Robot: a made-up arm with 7 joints. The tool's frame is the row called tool. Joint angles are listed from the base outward. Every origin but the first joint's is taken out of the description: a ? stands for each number. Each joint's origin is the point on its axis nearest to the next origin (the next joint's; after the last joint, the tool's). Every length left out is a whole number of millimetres.
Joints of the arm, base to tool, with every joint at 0 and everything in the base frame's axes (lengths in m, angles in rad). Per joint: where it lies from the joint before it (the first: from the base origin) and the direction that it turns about. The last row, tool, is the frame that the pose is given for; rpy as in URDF.
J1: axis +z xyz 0 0 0.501
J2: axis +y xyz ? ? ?
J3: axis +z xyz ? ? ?
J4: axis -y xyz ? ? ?
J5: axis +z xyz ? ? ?
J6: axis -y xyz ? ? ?
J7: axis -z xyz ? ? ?
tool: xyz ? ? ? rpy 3.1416 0 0
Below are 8 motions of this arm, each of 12 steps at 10 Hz.
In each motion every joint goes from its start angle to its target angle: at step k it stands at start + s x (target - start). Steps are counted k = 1, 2, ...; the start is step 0. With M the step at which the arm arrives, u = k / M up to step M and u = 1 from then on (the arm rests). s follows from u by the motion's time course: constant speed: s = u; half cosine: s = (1 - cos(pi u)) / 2; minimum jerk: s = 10 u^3 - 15 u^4 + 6 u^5.
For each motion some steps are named. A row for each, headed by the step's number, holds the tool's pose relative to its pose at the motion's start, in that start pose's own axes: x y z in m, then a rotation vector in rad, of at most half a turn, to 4 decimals.
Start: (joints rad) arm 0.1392 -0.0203 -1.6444 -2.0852 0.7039 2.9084 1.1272
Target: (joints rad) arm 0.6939 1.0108 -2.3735 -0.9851 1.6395 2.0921 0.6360
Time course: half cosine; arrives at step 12
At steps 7, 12:
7: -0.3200 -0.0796 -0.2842 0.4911 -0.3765 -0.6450
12: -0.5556 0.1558 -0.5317 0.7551 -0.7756 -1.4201

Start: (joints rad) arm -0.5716 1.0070 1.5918 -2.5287 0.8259 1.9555 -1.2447
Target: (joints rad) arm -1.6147 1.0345 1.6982 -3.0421 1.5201 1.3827 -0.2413
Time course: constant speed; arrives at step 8
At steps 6, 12:
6: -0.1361 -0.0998 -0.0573 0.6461 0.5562 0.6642
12: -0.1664 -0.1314 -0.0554 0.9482 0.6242 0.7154

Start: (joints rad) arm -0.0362 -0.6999 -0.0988 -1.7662 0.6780 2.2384 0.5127
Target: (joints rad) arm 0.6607 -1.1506 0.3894 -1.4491 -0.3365 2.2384 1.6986
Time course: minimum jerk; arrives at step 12
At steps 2, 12:
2: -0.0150 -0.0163 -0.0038 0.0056 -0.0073 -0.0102
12: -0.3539 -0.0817 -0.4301 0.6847 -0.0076 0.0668

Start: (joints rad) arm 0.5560 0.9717 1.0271 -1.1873 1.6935 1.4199 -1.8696
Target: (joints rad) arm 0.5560 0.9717 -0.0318 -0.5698 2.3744 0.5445 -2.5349
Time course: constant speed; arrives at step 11
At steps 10, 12:
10: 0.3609 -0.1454 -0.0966 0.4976 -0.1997 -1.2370
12: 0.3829 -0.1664 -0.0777 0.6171 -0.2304 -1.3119

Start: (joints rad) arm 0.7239 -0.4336 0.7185 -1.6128 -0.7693 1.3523 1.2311
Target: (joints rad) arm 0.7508 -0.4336 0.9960 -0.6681 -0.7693 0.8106 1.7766
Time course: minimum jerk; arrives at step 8
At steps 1, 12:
1: 0.0021 0.0033 -0.0057 0.0059 0.0004 0.0157
12: 0.0670 0.3236 -0.2136 0.3750 -0.3112 0.8630

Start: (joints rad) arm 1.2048 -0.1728 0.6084 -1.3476 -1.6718 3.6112 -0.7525
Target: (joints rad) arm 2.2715 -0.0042 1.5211 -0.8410 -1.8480 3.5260 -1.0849
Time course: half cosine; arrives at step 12
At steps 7, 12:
7: 0.0808 0.3421 -0.1926 -1.1431 0.1890 0.0698
12: -0.0014 0.3718 -0.4041 -1.7378 0.1290 0.3635

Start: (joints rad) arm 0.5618 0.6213 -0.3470 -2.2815 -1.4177 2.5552 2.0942
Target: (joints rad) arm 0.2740 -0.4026 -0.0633 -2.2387 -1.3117 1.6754 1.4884
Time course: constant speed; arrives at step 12
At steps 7, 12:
7: 0.2232 0.0725 -0.1485 -0.1738 0.2762 0.2082
12: 0.3244 0.2216 -0.2705 -0.3913 0.3332 0.4129

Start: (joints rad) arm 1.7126 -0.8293 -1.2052 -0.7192 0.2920 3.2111 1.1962
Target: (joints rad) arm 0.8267 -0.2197 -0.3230 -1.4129 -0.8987 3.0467 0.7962
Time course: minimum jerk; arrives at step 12
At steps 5, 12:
5: -0.2502 0.0321 -0.0111 -0.1115 -0.3370 -0.6991
12: -0.4631 0.4254 -0.1621 -0.3202 -1.0740 -2.0855

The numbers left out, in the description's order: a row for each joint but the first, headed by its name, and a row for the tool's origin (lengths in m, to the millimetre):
J2: 0 0 0
J3: 0 0 0.272
J4: 0.101 0 0
J5: -0.076 0 0.353
J6: 0 0 0
J7: 0.122 0 0
tool: 0 0 0

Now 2 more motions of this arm.
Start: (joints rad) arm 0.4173 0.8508 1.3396 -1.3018 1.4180 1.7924 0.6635
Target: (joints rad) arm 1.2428 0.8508 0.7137 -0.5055 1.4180 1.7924 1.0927
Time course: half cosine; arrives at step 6
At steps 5, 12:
5: 0.0095 -0.0212 0.1570 -0.1930 0.0974 0.0900
12: 0.0025 -0.0177 0.1767 -0.2170 0.0986 0.0871

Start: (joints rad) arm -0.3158 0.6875 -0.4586 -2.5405 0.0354 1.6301 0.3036
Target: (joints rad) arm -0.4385 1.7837 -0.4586 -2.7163 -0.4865 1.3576 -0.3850
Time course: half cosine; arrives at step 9
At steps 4, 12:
4: 0.0849 0.0251 0.2018 -0.3703 -0.5678 -0.1539
12: 0.0270 0.1364 0.4574 -0.5533 -1.5791 -0.3965

